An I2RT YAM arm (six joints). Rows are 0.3 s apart.
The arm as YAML. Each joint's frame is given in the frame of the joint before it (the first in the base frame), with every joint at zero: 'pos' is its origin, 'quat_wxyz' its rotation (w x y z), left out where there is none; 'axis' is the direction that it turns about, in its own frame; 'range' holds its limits. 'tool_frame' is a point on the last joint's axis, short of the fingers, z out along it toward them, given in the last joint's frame.
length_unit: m
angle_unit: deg
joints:
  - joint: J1
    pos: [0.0, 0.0, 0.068]
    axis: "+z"
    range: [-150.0, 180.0]
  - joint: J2
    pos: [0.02, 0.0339, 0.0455]
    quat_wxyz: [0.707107, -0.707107, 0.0, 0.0]
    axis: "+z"
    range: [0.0, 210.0]
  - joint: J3
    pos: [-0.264, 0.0, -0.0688]
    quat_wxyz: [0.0, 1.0, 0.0, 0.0]
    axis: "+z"
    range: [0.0, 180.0]
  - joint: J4
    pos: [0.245, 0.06, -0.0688]
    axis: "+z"
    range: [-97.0, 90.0]
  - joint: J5
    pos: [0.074, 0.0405, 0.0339]
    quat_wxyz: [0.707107, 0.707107, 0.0, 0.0]
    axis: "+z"
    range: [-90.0, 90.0]
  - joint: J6
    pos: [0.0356, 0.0, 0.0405]
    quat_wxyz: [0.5, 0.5, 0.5, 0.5]
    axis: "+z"
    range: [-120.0, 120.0]
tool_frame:
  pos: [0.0, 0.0, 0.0]
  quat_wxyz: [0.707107, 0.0, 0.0, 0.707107]
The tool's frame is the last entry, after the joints.
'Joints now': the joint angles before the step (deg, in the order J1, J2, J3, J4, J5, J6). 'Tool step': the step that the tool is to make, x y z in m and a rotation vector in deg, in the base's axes. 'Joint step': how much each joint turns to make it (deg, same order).
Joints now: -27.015, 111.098, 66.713, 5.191, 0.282, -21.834
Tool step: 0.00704, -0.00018, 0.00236, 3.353, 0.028, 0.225
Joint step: 0.252, 1.069, 2.741, -3.187, -1.892, 2.300
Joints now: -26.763, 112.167, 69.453, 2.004, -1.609, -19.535
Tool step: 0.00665, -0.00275, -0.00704, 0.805, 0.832, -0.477
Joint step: 0.088, 2.210, 1.834, -0.712, 0.197, 0.632
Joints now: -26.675, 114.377, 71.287, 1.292, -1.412, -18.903
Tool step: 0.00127, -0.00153, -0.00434, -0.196, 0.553, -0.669
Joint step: -0.044, 0.846, 0.291, 0.151, 0.748, 0.103
